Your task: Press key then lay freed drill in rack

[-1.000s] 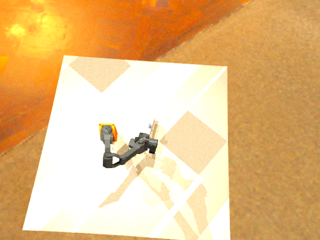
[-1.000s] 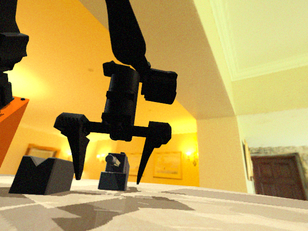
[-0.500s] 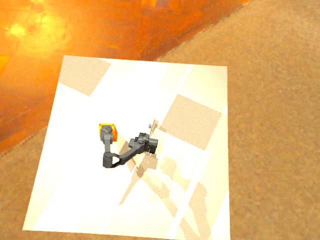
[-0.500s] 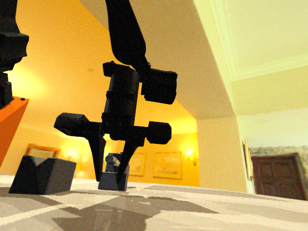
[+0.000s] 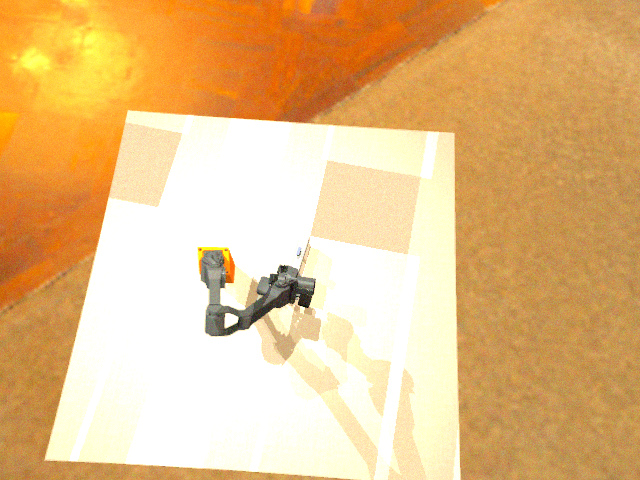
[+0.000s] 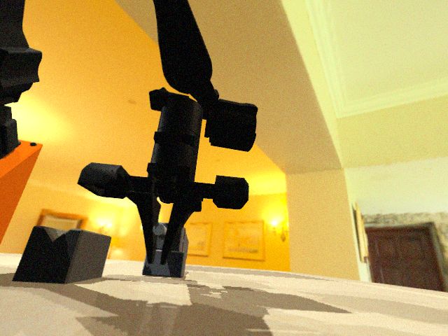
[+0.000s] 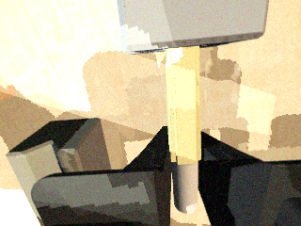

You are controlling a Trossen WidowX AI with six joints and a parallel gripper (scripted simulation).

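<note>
Right now my gripper tip is 1 cm short of the drill, 4 cm to the right of it and 3 cm below it. From my gripper tip the other things lie so: grey stepped block 4 cm ahead, 13 cm to the left, 2 cm above; then key 5 cm ahead, 16 cm to the left, 4 cm above.
</note>
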